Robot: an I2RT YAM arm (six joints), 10 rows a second.
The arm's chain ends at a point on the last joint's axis. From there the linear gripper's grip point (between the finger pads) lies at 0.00 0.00 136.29 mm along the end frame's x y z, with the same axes.
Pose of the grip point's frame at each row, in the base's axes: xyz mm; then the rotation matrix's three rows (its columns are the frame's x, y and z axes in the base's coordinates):
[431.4 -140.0 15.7], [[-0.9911 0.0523 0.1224], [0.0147 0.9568 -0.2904], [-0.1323 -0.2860 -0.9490]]
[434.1 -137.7 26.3], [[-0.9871 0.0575 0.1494], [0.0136 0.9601 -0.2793], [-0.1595 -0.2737 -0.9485]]
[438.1 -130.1 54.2], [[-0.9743 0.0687 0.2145], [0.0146 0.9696 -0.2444], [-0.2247 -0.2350 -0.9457]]
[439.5 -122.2 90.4], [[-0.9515 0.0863 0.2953], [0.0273 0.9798 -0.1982], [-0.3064 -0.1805 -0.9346]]
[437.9 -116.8 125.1], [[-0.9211 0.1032 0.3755], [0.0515 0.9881 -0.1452], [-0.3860 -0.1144 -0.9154]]
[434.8 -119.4 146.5], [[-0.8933 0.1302 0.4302], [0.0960 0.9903 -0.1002], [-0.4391 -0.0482 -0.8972]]
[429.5 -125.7 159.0], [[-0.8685 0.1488 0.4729], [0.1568 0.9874 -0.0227], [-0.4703 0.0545 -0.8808]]
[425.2 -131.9 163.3], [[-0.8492 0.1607 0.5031], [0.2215 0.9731 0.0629], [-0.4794 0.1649 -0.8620]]
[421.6 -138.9 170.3], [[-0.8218 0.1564 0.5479], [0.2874 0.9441 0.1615], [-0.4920 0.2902 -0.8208]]
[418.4 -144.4 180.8], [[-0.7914 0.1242 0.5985], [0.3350 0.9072 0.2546], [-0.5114 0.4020 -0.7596]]
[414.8 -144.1 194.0], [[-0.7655 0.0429 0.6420], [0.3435 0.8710 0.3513], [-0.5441 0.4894 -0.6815]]
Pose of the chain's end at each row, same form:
[414.7 -100.4 145.0], [[-0.9911 0.0523 0.1224], [0.0147 0.9568 -0.2904], [-0.1323 -0.2860 -0.9490]]
[413.7 -99.6 155.6], [[-0.9871 0.0575 0.1494], [0.0136 0.9601 -0.2793], [-0.1595 -0.2737 -0.9485]]
[408.9 -96.8 183.1], [[-0.9743 0.0687 0.2145], [0.0146 0.9696 -0.2444], [-0.2247 -0.2350 -0.9457]]
[399.3 -95.2 217.8], [[-0.9515 0.0863 0.2953], [0.0273 0.9798 -0.1982], [-0.3064 -0.1805 -0.9346]]
[386.7 -97.0 249.9], [[-0.9211 0.1032 0.3755], [0.0515 0.9881 -0.1452], [-0.3860 -0.1144 -0.9154]]
[376.2 -105.7 268.8], [[-0.8933 0.1302 0.4302], [0.0960 0.9903 -0.1002], [-0.4391 -0.0482 -0.8972]]
[365.0 -122.6 279.0], [[-0.8685 0.1488 0.4729], [0.1568 0.9874 -0.0227], [-0.4703 0.0545 -0.8808]]
[356.6 -140.5 280.8], [[-0.8492 0.1607 0.5031], [0.2215 0.9731 0.0629], [-0.4794 0.1649 -0.8620]]
[346.9 -160.9 282.2], [[-0.8218 0.1564 0.5479], [0.2874 0.9441 0.1615], [-0.4920 0.2902 -0.8208]]
[336.8 -179.1 284.3], [[-0.7914 0.1242 0.5985], [0.3350 0.9072 0.2546], [-0.5114 0.4020 -0.7596]]
[327.3 -192.0 286.9], [[-0.7655 0.0429 0.6420], [0.3435 0.8710 0.3513], [-0.5441 0.4894 -0.6815]]

